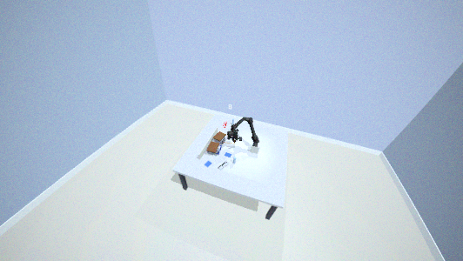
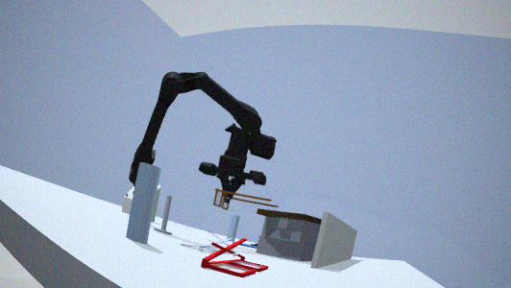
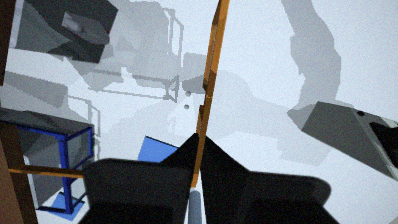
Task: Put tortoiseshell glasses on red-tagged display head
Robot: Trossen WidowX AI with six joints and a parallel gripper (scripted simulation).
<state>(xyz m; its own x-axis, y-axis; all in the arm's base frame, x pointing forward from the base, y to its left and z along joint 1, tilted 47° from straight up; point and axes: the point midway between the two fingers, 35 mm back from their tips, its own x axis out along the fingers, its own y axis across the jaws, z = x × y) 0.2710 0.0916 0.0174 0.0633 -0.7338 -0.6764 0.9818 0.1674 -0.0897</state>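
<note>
My gripper tip is 21 cm short of the grey head, 7 cm to the left of it and 6 cm above it. From my gripper tip the other things lie so: slanted panel (35 cm ahead, 7 cm below, 3 cm to the left); thin grey post (28 cm to the right, 10 cm below, 1 cm ahead).
</note>
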